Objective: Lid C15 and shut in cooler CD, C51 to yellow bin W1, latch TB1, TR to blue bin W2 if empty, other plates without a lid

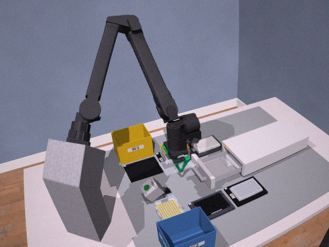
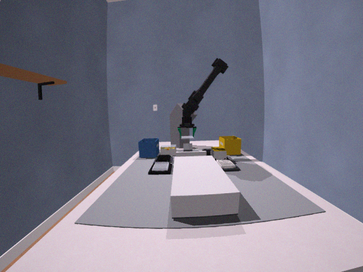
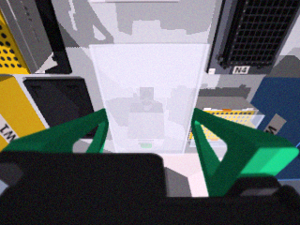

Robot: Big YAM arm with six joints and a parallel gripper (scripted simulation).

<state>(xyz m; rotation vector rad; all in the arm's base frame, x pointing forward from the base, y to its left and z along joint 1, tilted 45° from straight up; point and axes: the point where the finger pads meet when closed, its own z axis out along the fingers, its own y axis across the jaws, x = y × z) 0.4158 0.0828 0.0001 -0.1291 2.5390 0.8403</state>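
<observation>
The black plate lies 120 mm ahead of my hand, 140 mm to the right of it and 130 mm below it. Round my hand: tip box TB1 (60 mm behind, 160 mm to the right, 110 mm below); then clear plate lid (right at my hand); then green key DONE (140 mm behind, 30 mm to the right, 80 mm below).
</observation>
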